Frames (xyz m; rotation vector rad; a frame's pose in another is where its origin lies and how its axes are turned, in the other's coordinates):
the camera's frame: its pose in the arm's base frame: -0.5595 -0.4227 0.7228 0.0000 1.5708 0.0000
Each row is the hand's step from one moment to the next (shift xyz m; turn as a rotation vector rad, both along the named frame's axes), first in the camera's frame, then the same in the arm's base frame.
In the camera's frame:
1: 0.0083 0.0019 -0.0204 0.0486 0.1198 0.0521
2: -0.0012 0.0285 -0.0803 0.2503 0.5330 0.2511
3: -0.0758 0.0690 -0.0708 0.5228 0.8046 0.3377
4: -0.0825 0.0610 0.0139 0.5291 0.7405 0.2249
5: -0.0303 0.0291 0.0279 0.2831 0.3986 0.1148
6: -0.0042 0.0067 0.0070 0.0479 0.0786 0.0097
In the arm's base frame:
1: -0.0204 0.0019 -0.0083 0.0521 0.1198 -0.0486
2: -0.0803 0.0285 0.0012 0.2511 0.5330 -0.2503
3: -0.0708 0.0690 0.0758 0.3377 0.8046 -0.5228
4: 0.0139 0.0610 0.0825 0.2249 0.7405 -0.5291
5: 0.0279 0.0291 0.0303 0.1148 0.3986 -0.2831
6: 0.0070 0.0067 0.0042 0.0097 0.0786 -0.0479

